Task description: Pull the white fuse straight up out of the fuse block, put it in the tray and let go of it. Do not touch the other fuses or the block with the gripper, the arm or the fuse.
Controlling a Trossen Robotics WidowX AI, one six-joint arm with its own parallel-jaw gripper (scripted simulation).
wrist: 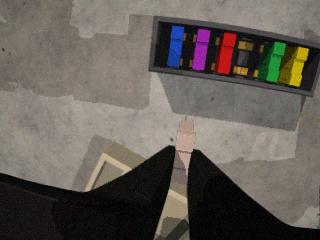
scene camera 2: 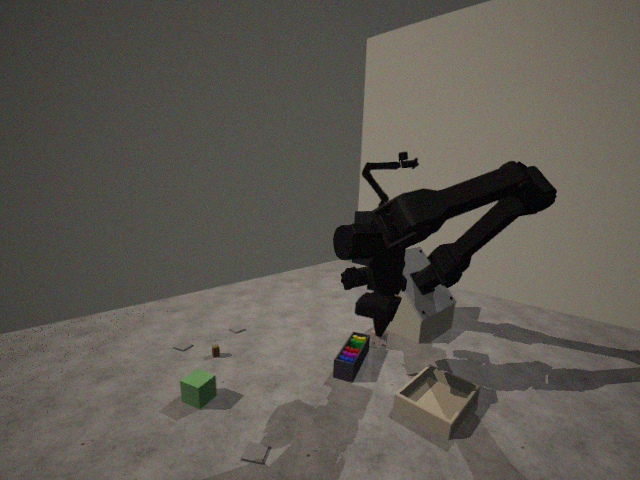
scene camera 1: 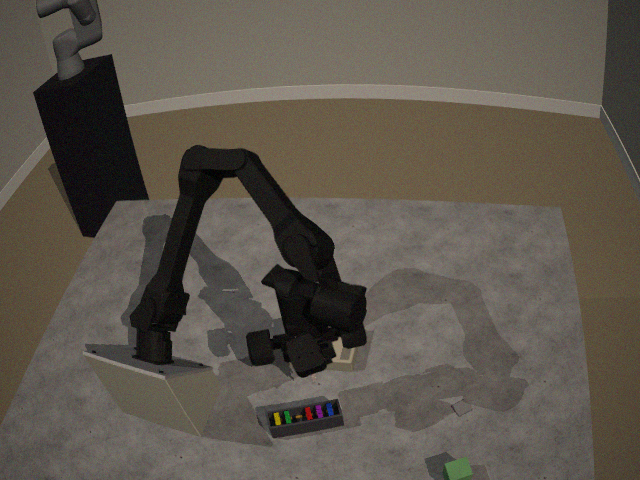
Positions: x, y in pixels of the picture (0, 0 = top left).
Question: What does the gripper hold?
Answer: A white fuse.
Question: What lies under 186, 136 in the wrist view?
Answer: A white fuse.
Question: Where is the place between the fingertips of the gripper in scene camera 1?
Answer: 312, 370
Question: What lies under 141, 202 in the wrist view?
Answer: The gripper.
